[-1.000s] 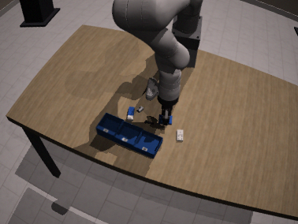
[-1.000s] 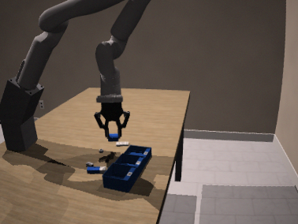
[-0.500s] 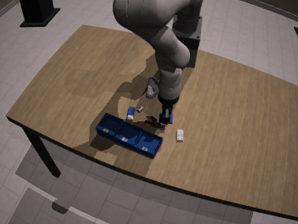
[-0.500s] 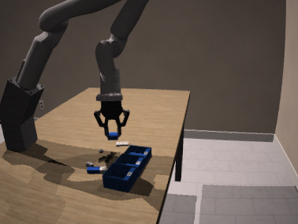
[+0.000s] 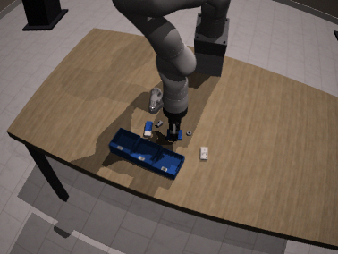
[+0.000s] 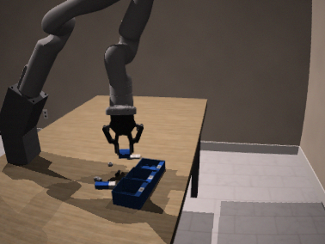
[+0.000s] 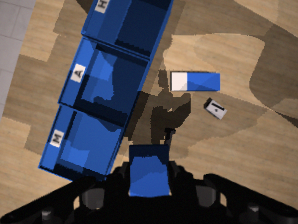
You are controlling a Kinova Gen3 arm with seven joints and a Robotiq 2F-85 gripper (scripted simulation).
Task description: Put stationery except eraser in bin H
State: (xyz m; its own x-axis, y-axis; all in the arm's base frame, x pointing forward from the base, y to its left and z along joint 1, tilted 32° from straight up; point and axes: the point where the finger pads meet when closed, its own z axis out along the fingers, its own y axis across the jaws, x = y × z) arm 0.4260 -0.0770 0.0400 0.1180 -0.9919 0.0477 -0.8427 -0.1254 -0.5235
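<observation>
Right now my hand is 50 mm past the blue-and-white eraser, 100 mm to the left of it and 80 mm above it. Also, from my hand: black bolt (30 mm behind, 30 mm to the right, 80 mm below); then grey nut (70 mm behind, 50 mm to the left, 80 mm below); then flat blue pad (20 mm below).
</observation>
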